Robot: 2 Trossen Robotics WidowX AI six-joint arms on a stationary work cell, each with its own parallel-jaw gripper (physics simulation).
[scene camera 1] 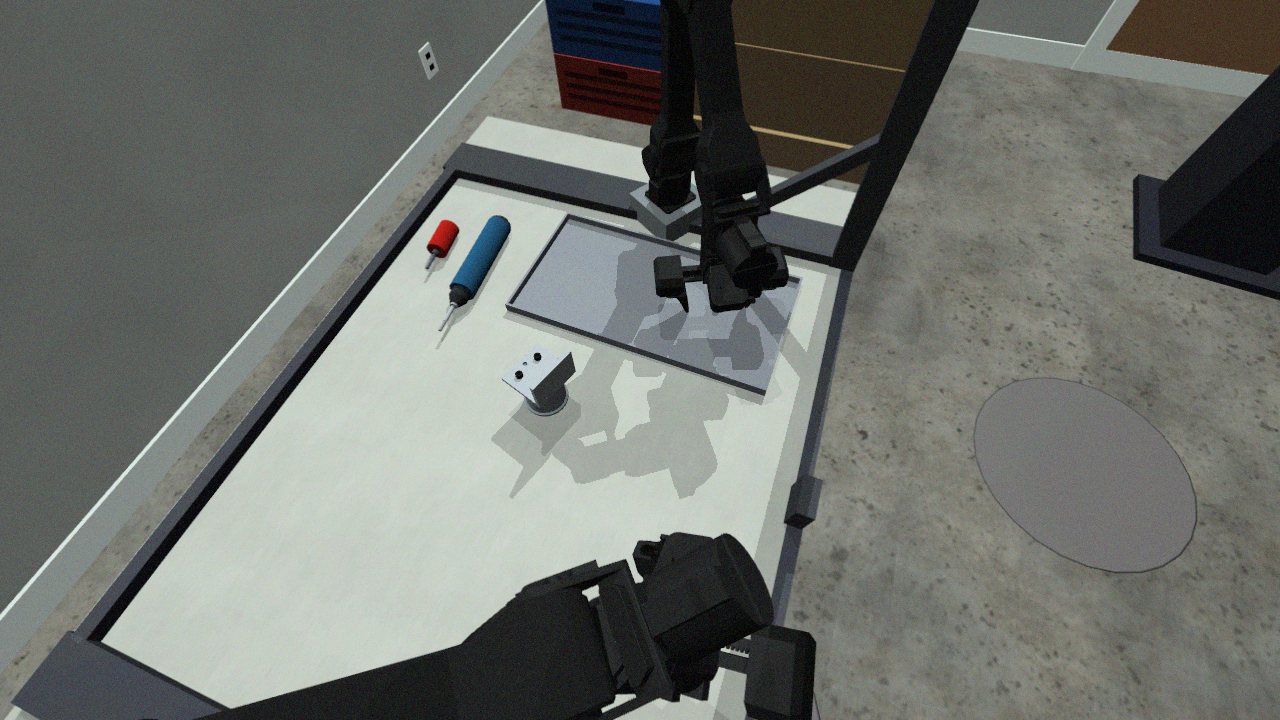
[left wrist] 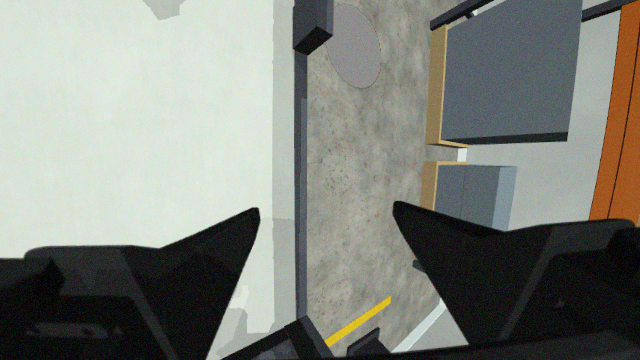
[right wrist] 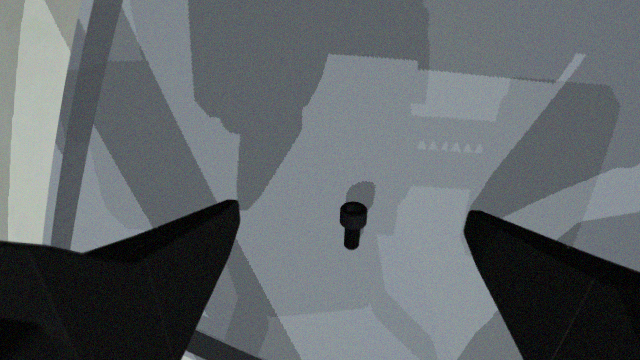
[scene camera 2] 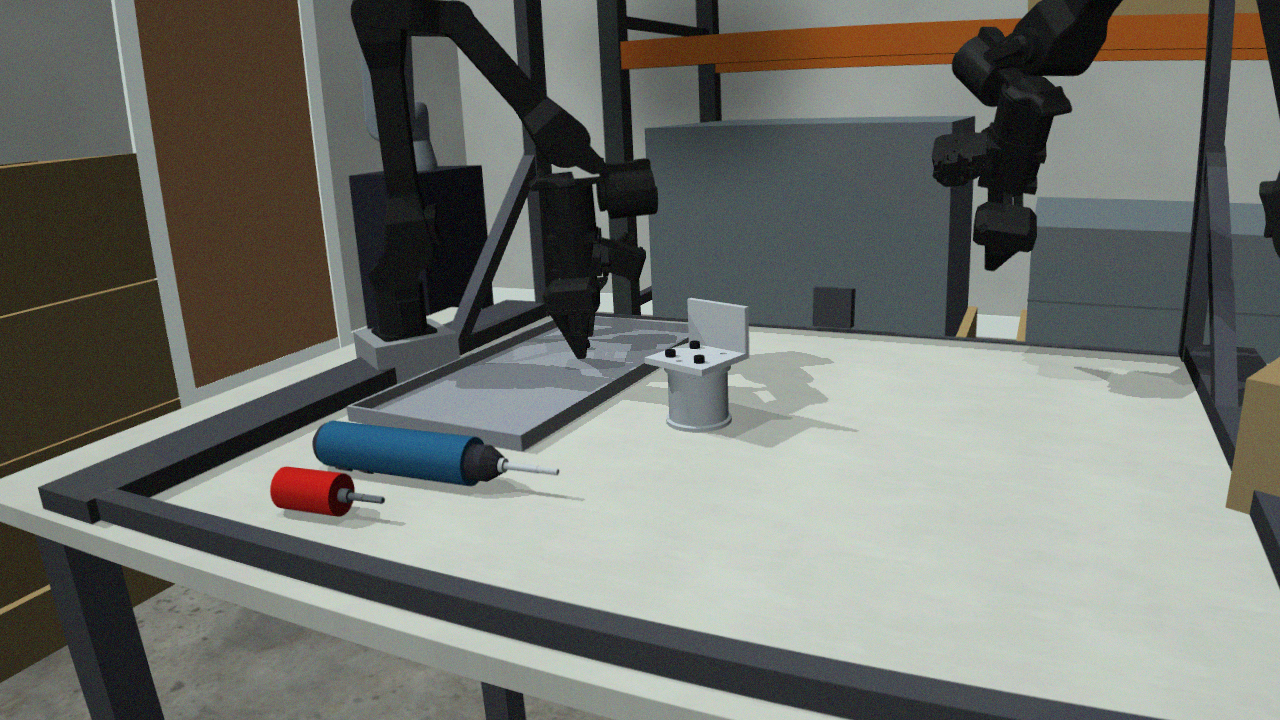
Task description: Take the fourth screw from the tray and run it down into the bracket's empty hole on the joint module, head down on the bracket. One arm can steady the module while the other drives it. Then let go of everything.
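Places are measured from the left arm's base along level axes (x left, y ahead, z down), in millimetres.
Where they show: left gripper, between the fingertips: [scene camera 1: 738,655] [left wrist: 326,210]; right gripper, between the fingertips: [right wrist: 352,216] [scene camera 2: 585,347]; right arm's base, origin of its link: [scene camera 1: 670,196] [scene camera 2: 404,332].
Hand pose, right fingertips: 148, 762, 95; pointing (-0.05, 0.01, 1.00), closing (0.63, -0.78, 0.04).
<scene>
After its pixels a point has its place, as x, y, z.
The fourth screw [right wrist: 353,217] @(144, 760, 86) is black and appears to stand head up on the grey tray [scene camera 1: 563,277] @(364, 627, 97) [scene camera 2: 447,402] @(370, 690, 97) [right wrist: 82,140] @(60, 829, 93). My right gripper [right wrist: 352,216] @(148, 762, 95) [scene camera 2: 581,351] @(148, 762, 95) is open and empty, low over the tray, with the screw showing between its spread fingertips in the right wrist view, touching neither. The joint module [scene camera 1: 546,398] [scene camera 2: 698,398] stands upright on the table, carrying the bracket [scene camera 1: 529,368] @(222, 469, 35) [scene camera 2: 729,326] @(176, 462, 11). Three black screw heads show on the bracket in scene camera 2; the empty hole is too small to make out surely. My left gripper [left wrist: 326,210] @(-192, 415, -28) [scene camera 2: 993,261] @(-192, 415, -28) is open and empty, high near the table's edge.
A blue driver [scene camera 1: 481,255] @(466, 545, 62) [scene camera 2: 393,450] @(491, 532, 71) and a red tool [scene camera 1: 442,238] @(550, 521, 69) [scene camera 2: 311,490] @(569, 507, 75) lie on the table beside the tray. A dark frame [scene camera 1: 268,402] @(460, 175, 81) [scene camera 2: 537,617] @(518, 249, 81) runs along the table edge. Arm shadows fall across the tray and table.
</scene>
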